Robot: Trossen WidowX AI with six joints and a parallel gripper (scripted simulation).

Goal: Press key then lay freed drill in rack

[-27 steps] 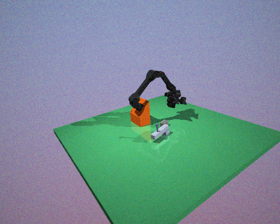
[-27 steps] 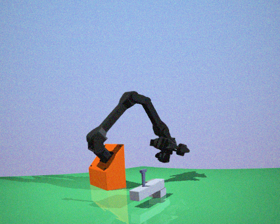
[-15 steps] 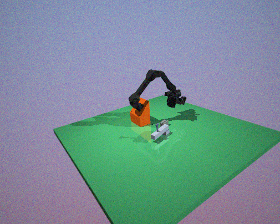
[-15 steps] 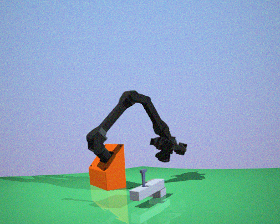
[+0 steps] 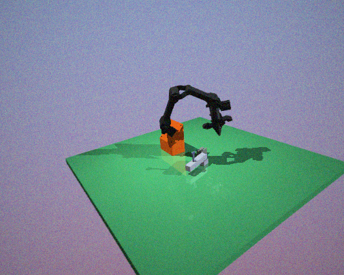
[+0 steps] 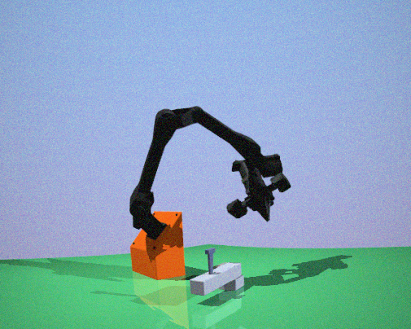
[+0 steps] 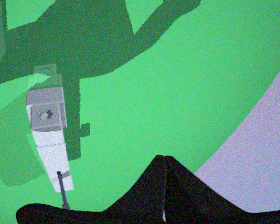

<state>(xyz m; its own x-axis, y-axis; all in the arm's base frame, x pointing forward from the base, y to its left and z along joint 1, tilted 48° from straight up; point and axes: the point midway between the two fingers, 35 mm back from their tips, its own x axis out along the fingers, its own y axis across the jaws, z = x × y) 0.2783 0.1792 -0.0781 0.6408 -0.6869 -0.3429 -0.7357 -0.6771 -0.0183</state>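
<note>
My gripper tip is now 20 cm to the left of the slim blue-grey key, 8 cm above it and 1 cm short of it. Also, from my gripper tip: pale grey block: 17 cm to the right, 13 cm below; then drill: 15 cm to the right, 13 cm below, 1 cm behind.
</note>
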